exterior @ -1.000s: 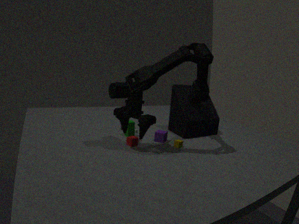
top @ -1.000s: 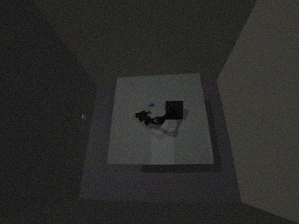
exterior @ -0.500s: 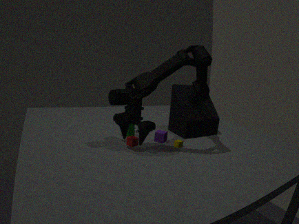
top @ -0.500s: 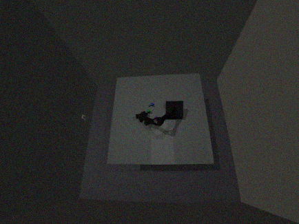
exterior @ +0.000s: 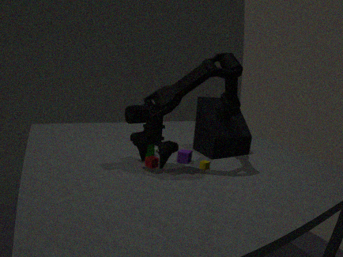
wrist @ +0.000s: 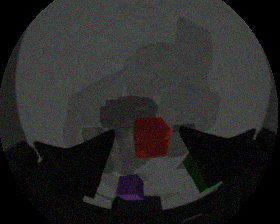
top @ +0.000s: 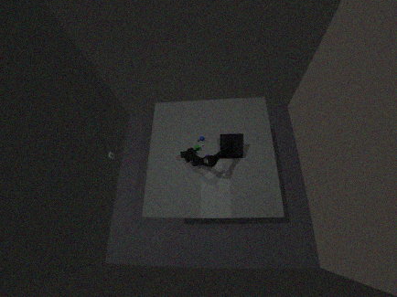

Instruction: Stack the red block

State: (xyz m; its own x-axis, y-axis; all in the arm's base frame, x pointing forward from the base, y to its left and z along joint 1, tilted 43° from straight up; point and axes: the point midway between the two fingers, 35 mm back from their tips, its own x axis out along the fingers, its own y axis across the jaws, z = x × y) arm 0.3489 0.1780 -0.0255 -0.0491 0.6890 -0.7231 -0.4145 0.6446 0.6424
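Now: the red block 10 mm above my gripper tip. The rest, counted from my gripper tip: purple block 140 mm behind, 30 mm to the right, 20 mm above; yellow block 180 mm behind, 60 mm to the left, 10 mm above.
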